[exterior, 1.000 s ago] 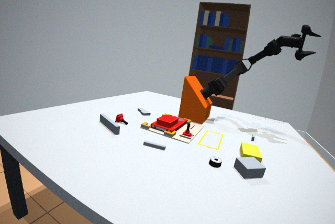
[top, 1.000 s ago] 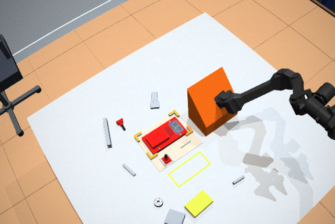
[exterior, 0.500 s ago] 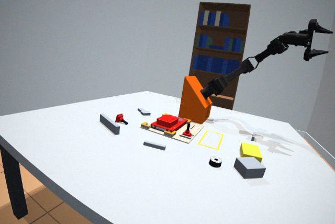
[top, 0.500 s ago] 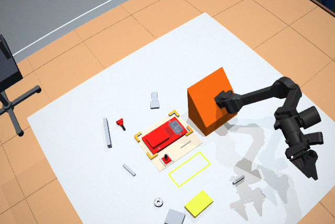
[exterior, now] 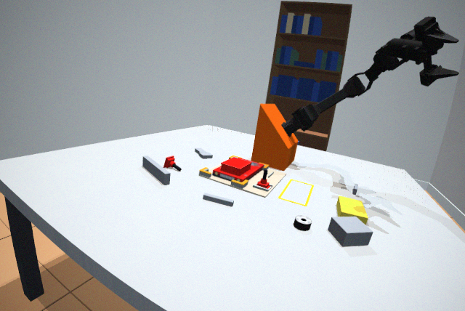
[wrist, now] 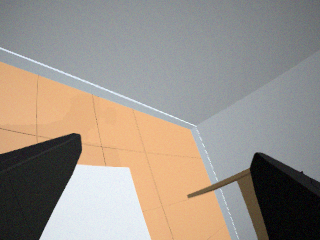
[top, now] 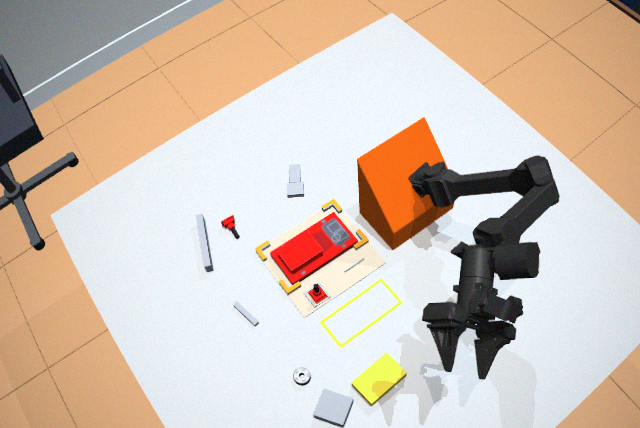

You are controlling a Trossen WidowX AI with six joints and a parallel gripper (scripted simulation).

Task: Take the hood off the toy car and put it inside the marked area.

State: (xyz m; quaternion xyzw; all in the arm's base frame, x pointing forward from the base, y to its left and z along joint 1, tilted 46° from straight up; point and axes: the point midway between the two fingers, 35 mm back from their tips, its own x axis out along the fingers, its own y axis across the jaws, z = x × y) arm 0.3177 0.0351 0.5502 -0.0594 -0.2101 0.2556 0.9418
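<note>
The hood lies 6 cm behind my gripper tip, 55 cm to the right of it and 42 cm below it. From my gripper tip the other things lie so: yellow block 2 cm ahead, 18 cm to the right, 45 cm below.
</note>
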